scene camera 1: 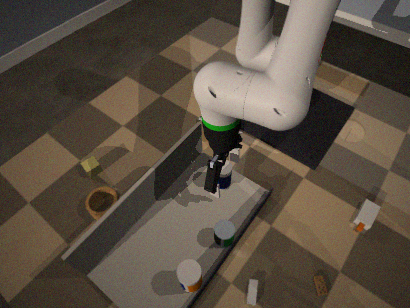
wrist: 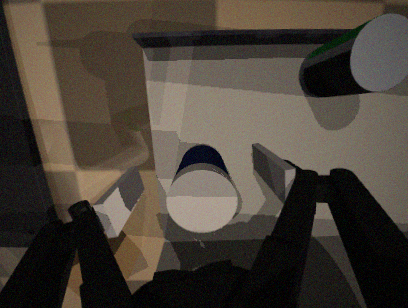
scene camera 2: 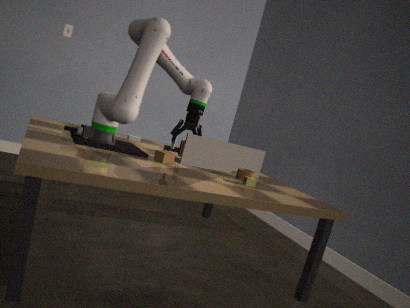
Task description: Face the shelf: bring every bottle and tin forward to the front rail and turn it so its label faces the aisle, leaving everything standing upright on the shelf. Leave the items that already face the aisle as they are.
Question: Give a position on a dark tin with green label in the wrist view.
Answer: At 360, 61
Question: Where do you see a cardboard box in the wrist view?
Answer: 126, 253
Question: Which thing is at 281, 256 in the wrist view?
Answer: The gripper.
